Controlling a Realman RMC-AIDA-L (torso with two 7-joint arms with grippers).
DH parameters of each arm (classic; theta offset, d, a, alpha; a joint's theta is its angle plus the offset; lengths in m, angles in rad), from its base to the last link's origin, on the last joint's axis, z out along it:
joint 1: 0 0.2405 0 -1.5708
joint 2: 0 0 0 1.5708
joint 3: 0 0.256 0 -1.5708
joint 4: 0 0 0 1.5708
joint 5: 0 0.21 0 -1.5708
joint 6: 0 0 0 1.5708
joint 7: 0 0.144 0 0
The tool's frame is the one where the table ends.
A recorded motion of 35 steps. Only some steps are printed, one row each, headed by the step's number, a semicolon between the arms.
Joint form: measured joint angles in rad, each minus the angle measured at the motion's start. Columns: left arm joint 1, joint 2, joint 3, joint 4, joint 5, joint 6, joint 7; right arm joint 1, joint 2, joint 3, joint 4, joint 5, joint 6, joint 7.
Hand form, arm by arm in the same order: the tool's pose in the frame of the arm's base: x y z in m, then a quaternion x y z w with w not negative. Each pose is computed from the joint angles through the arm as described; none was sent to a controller.
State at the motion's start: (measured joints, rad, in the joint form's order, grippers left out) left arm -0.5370 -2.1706 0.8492 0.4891 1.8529 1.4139 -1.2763; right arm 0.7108 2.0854 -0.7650 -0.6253 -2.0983 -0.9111 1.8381
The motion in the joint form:
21: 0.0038 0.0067 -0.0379 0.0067 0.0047 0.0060 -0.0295; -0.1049 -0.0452 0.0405 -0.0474 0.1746 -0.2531 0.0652
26: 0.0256 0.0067 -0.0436 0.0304 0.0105 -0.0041 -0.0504; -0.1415 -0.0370 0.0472 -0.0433 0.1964 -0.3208 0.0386
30: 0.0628 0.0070 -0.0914 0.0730 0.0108 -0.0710 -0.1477; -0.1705 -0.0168 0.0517 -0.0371 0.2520 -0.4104 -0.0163
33: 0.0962 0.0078 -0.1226 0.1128 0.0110 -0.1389 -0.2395; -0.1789 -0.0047 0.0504 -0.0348 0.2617 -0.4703 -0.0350
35: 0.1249 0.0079 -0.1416 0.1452 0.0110 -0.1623 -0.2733; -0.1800 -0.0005 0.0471 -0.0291 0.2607 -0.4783 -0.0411
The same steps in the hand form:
21: -0.2438 0.3160 -0.0666 -0.92020 -0.24959 -0.28242 0.10577; 0.2652 0.4021 0.0312 -0.82375 0.43758 0.25929 0.25046
26: -0.2509 0.3152 -0.0624 -0.91676 -0.26206 -0.27755 0.11762; 0.2706 0.3858 0.0260 -0.82596 0.43984 0.27121 0.22535
30: -0.2703 0.3218 -0.0486 -0.88942 -0.32474 -0.27537 0.16628; 0.2649 0.3697 0.0179 -0.83147 0.42488 0.30314 0.19035
33: -0.2890 0.3260 -0.0354 -0.85938 -0.37954 -0.27122 0.20941; 0.2590 0.3603 0.0115 -0.83824 0.41518 0.31417 0.16209
35: -0.3007 0.3247 -0.0254 -0.84365 -0.40042 -0.26988 0.23471; 0.2581 0.3578 0.0079 -0.83990 0.41444 0.31420 0.15522

